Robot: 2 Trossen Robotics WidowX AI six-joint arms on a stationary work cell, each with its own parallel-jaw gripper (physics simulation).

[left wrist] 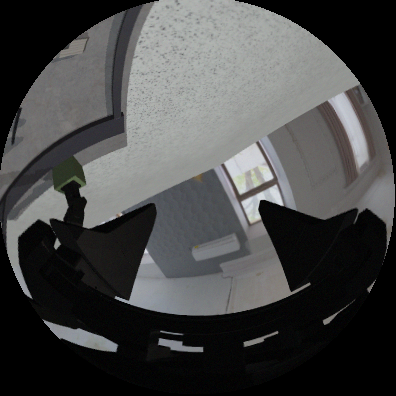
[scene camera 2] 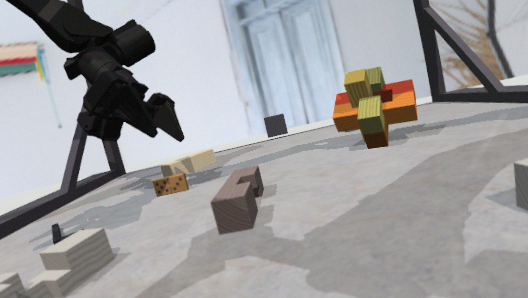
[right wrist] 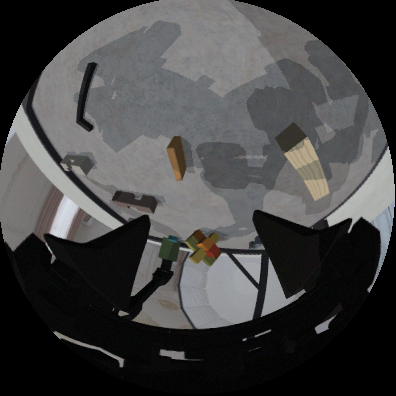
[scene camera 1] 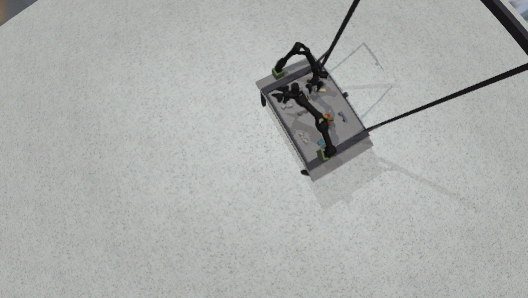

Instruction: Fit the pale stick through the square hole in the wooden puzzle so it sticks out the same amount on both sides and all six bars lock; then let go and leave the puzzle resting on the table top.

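Places are measured from the left arm's base along level axes (x ahead, y left, z up), in centimetres.
Pixels of known places: left gripper, fingertip midpoint: (left wrist: 208, 206) (scene camera 1: 273, 92); right gripper, fingertip midpoint: (scene camera 2: 170, 137) (right wrist: 202, 218) (scene camera 1: 313, 93); left arm's base, link origin: (right wrist: 167, 259) (scene camera 1: 327, 153); right arm's base, link origin: (left wrist: 70, 186) (scene camera 1: 278, 70).
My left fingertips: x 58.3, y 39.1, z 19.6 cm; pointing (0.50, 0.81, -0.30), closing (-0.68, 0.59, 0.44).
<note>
Ahead of a thing's pixels: the offset from my left fingertips to its top centre.
The pale stick @(dx +9.4, dy -54.6, dz -28.5 cm) (scene camera 1: 322, 90) (scene camera 2: 202, 159) (right wrist: 307, 162) lies flat on the table, apart from the puzzle. The wooden puzzle (scene camera 1: 327, 119) (scene camera 2: 372, 107) of red, orange and yellow-green bars rests on the table; it also shows in the right wrist view (right wrist: 204, 247). A dark gap shows among its bars in scene camera 2. My right gripper (scene camera 1: 314, 90) (scene camera 2: 168, 136) (right wrist: 202, 218) is open and empty above the table, near the stick. My left gripper (scene camera 1: 275, 95) (left wrist: 208, 206) is open and empty near the table's left edge in scene camera 1, pointing away from the puzzle.
A domino @(dx +3.8, dy -39.8, dz -28.9 cm) (scene camera 2: 170, 184) (right wrist: 176, 159) stands on edge near the stick. A brown notched block @(dx -11.5, dy -29.9, dz -28.5 cm) (scene camera 2: 235, 200) (right wrist: 134, 201), a grey notched block @(dx -2.1, dy -14.9, dz -28.5 cm) (scene camera 2: 80, 252) (right wrist: 77, 164) and a black hex key @(dx +10.9, dy -27.0, dz -30.4 cm) (right wrist: 85, 95) lie on the table. Dark frame posts (scene camera 2: 429, 50) rise at the table's edge.
</note>
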